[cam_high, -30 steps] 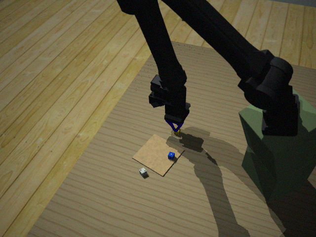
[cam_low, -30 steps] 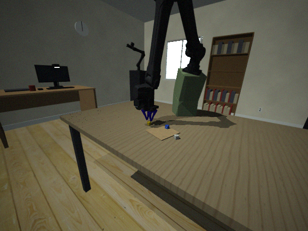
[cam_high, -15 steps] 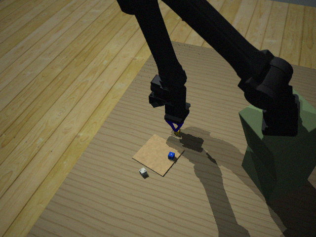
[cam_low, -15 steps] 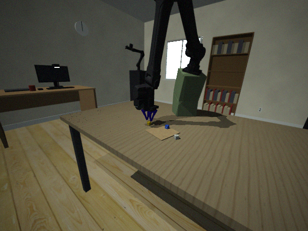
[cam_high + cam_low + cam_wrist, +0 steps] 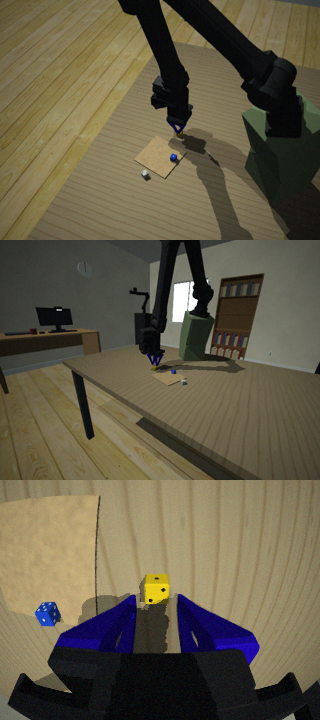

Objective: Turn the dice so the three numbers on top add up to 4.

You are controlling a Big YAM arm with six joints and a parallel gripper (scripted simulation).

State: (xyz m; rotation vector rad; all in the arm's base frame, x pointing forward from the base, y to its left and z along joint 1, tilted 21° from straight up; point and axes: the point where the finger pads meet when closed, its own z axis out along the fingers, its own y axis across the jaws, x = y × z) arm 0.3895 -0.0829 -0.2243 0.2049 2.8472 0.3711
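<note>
Now: the yellow die 3 cm below my hand. From my hand the other things lie so: tan mat 4 cm ahead, 12 cm to the left, 3 cm below; then blue die 1 cm behind, 12 cm to the left, 2 cm below; then white die 6 cm ahead, 22 cm to the left, 3 cm below.
</note>
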